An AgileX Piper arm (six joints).
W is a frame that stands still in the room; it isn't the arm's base.
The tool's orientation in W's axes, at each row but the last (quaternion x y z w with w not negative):
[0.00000, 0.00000, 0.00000, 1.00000]
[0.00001, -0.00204, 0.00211, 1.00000]
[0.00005, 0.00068, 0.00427, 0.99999]
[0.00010, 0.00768, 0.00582, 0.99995]
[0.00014, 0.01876, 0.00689, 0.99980]
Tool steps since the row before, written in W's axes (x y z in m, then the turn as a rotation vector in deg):
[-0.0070, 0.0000, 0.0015, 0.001, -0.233, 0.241]
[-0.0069, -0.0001, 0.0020, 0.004, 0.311, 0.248]
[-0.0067, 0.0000, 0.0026, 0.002, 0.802, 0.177]
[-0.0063, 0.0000, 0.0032, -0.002, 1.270, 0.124]
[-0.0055, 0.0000, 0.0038, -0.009, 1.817, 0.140]
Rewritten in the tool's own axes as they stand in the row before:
[-0.0070, 0.0000, 0.0015, 0.001, -0.233, 0.241]
[-0.0069, -0.0001, 0.0020, 0.006, 0.311, 0.248]
[-0.0067, 0.0001, 0.0026, 0.009, 0.802, 0.177]
[-0.0063, 0.0001, 0.0031, 0.011, 1.270, 0.124]
[-0.0056, 0.0001, 0.0036, 0.011, 1.817, 0.140]

